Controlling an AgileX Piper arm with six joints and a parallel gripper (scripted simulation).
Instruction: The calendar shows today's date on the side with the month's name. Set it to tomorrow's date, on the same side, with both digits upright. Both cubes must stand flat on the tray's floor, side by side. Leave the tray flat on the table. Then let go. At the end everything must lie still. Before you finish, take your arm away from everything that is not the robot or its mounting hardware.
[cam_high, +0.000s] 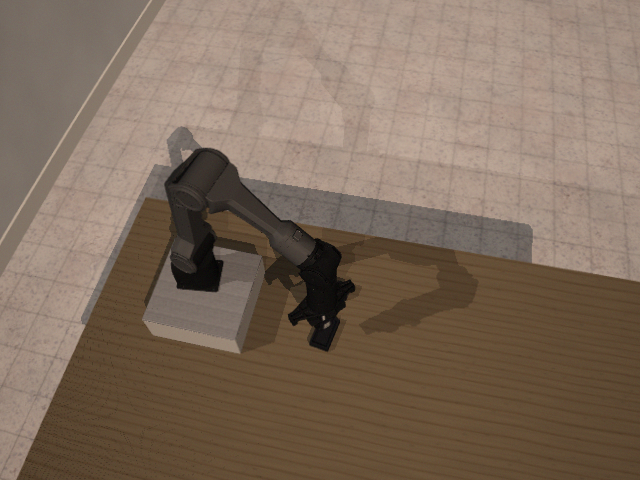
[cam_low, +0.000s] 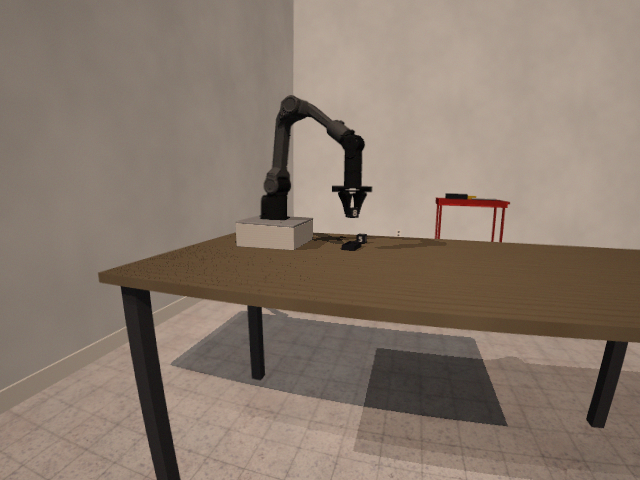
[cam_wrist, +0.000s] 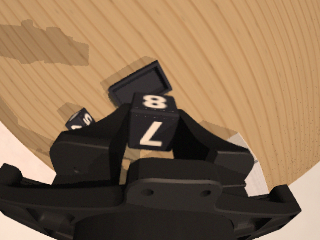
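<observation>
My gripper is now 20 mm to the right of the tray and 110 mm above it. Round my hand: black number cube (right at my hand).
</observation>
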